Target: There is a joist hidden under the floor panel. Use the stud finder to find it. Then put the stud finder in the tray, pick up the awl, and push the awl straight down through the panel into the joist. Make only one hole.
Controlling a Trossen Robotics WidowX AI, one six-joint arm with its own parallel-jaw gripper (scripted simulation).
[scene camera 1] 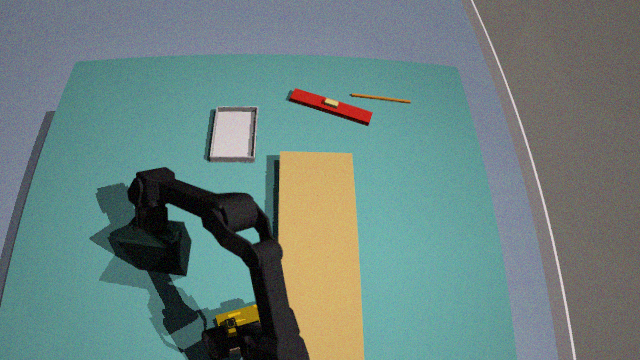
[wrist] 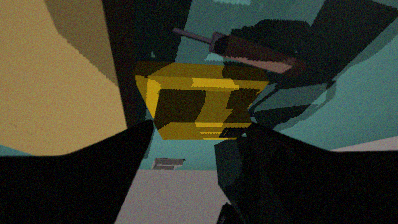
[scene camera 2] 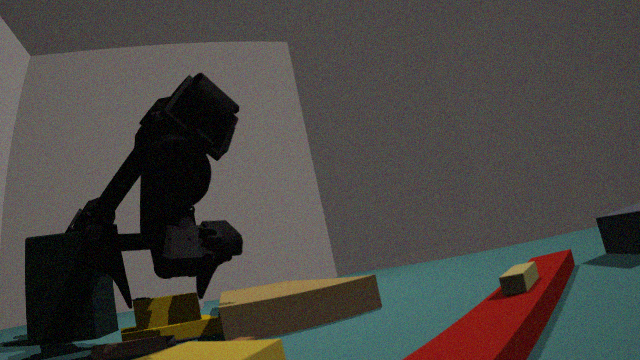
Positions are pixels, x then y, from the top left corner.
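I see a stud finder in scene camera 1 and in scene camera 2, and it shows in the wrist view (188,101) too. For the stud finder, (scene camera 1: 249,314) and (scene camera 2: 169,295) are the same spot.
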